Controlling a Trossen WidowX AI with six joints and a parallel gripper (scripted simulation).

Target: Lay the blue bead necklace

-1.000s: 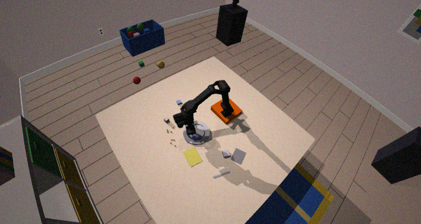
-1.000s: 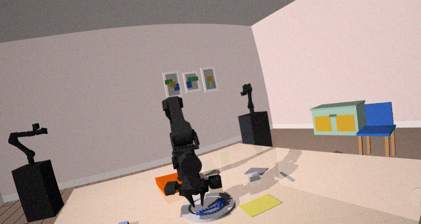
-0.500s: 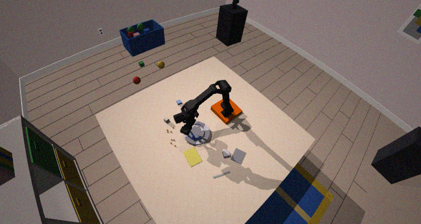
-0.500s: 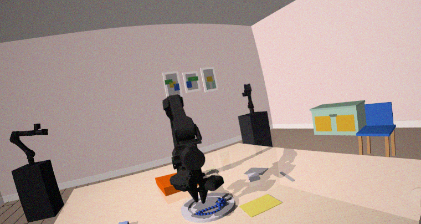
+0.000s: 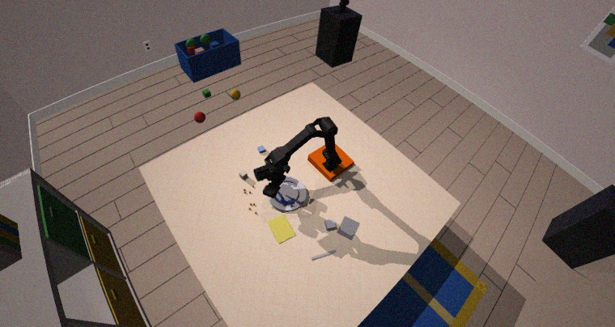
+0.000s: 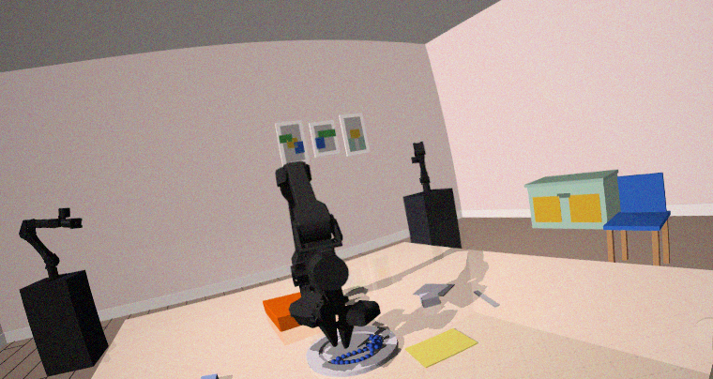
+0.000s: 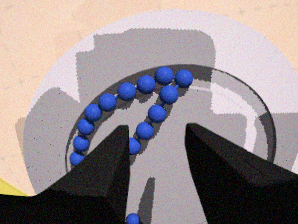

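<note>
Right now the round bead board is 40 mm behind my gripper tip, 30 mm to the left of it and 30 mm below it. Also, from my gripper tip: yellow sheet: 180 mm to the left, 90 mm ahead, 40 mm below; then pale cube: 180 mm to the right, 90 mm ahead, 30 mm below; then blue cube: 280 mm to the right, 80 mm behind, 30 mm below.
</note>
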